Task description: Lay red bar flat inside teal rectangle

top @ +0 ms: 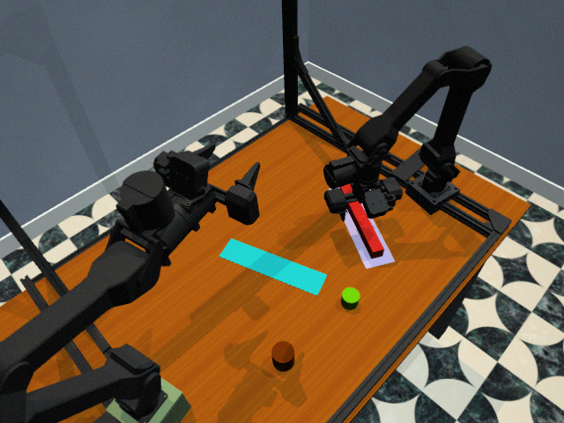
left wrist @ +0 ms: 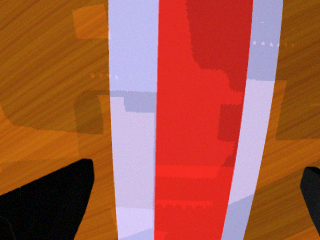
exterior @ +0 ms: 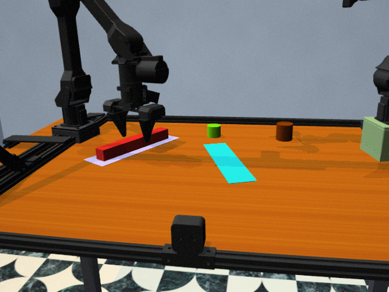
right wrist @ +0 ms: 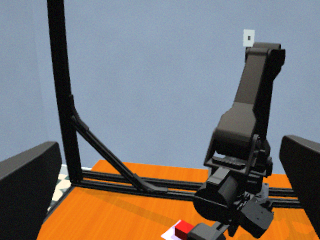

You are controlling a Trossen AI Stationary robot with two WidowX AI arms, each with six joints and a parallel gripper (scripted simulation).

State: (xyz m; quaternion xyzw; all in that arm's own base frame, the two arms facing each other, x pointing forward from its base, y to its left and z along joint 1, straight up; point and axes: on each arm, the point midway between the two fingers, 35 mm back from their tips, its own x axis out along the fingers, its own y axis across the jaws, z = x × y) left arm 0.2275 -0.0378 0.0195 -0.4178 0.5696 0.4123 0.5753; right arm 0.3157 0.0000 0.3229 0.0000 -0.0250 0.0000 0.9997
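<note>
The red bar is 5 cm below my left hand. Round my left hand: teal rectangle (26 cm to the right, 6 cm below, 5 cm behind); then lavender rectangle (6 cm below); then green cylinder (19 cm to the right, 15 cm ahead, 4 cm below).
</note>
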